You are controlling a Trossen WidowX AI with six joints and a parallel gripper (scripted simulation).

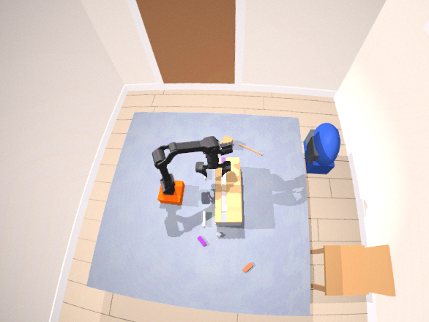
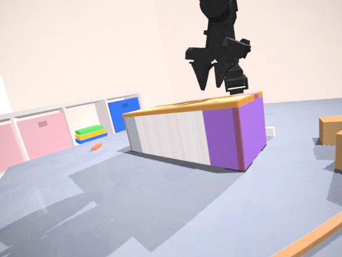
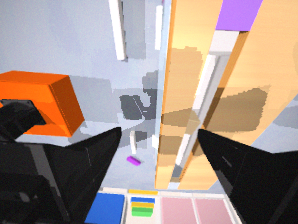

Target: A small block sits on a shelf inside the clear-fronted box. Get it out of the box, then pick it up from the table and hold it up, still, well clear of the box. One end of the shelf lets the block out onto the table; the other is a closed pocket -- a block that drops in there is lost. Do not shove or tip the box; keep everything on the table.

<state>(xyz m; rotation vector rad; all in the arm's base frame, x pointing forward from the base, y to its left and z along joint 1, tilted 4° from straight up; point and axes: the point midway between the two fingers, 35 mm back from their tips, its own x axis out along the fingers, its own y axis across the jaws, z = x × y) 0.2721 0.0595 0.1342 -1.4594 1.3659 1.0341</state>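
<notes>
Now: the tan block 7 cm below my gripper tip, 5 cm ahead of it and 4 cm to the right of it. Also, from my gripper tip: long box 9 cm below, 6 cm to the right, 4 cm ahead; grey metal block 30 cm to the right, 15 cm below, 3 cm ahead; thin stick 26 cm to the left, 22 cm ahead, 15 cm below.
</notes>
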